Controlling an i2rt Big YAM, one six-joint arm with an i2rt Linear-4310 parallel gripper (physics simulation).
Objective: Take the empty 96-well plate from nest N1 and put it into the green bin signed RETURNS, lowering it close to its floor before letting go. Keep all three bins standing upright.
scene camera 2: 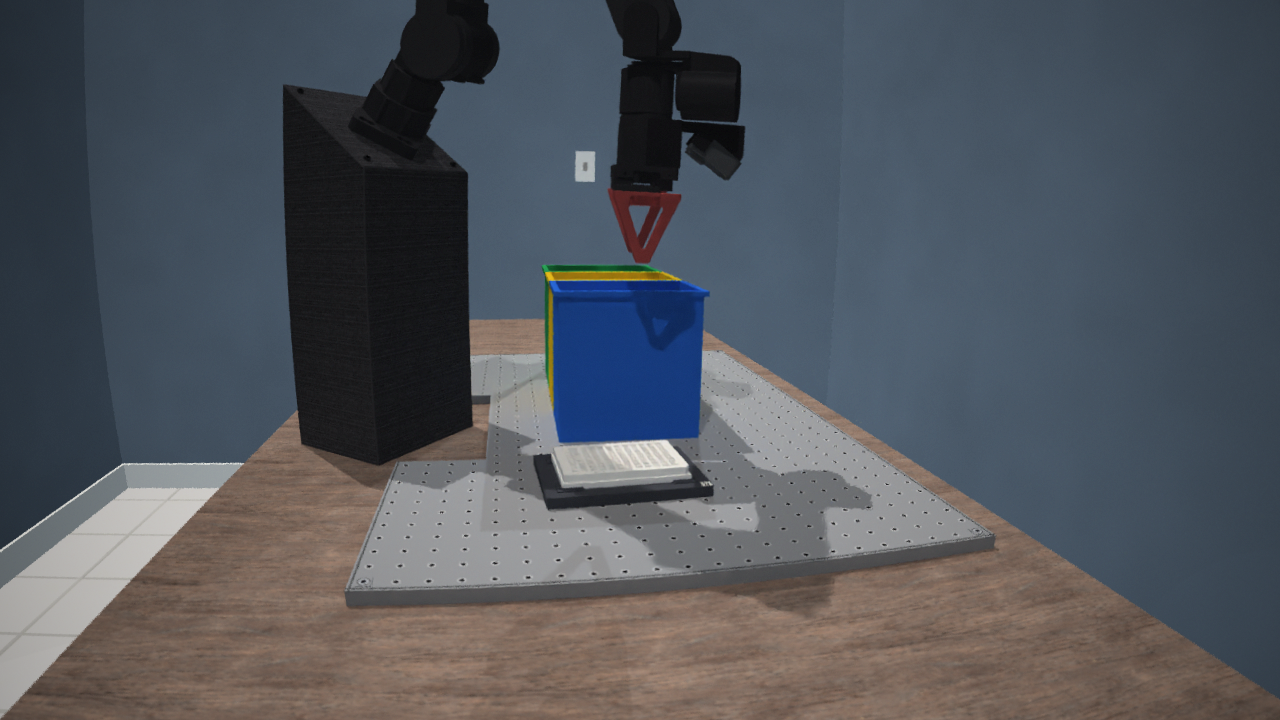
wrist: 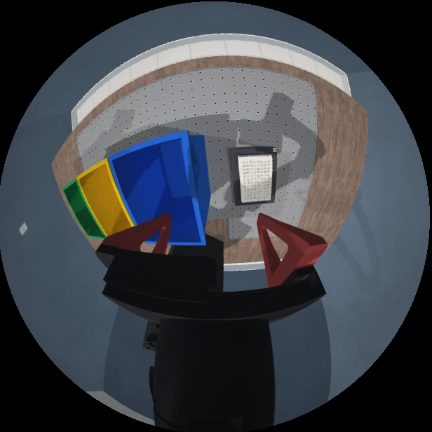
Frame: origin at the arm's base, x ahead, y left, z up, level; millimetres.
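Seen in the pictures: gripper, fingertip midpoint: [scene camera 2: 638, 257]; arm's base at its link origin: [scene camera 2: 389, 130].
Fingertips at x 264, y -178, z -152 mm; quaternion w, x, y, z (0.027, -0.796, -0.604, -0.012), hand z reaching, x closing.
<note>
Offsets run from my fingertips to a thing's middle. "*": to the spot under its first point. Level surfaces: height alone.
The white 96-well plate {88 mm right, 50 mm back, 201 mm down} [scene camera 2: 622, 461] [wrist: 255, 178] sits in the black nest {88 mm right, 50 mm back, 213 mm down} [scene camera 2: 626, 497] [wrist: 233, 172], just on the near side of the bins in the scene view. The green bin {* 404 mm left, 82 mm ahead, 44 mm down} [scene camera 2: 599, 267] [wrist: 85, 215] stands upright, farthest from the nest; in the scene view the other bins hide most of it, and its sign does not show. My gripper [scene camera 2: 642, 259] [wrist: 213, 217] is open and empty, pointing down above the level of the bin rims. In the wrist view its left red finger overlaps the blue bin, and the plate lies beyond the fingertips.
The yellow bin {* 157 mm left, 117 mm ahead, 40 mm down} [scene camera 2: 677, 276] [wrist: 104, 200] and the blue bin {88 mm left, 16 mm ahead, 130 mm down} [scene camera 2: 626, 367] [wrist: 145, 185] stand upright in a row between the green bin and the nest. A grey perforated board {220 mm down} [scene camera 2: 447, 537] [wrist: 295, 100] lies under them. The black arm pedestal [scene camera 2: 416, 304] stands left of the bins in the scene view.
</note>
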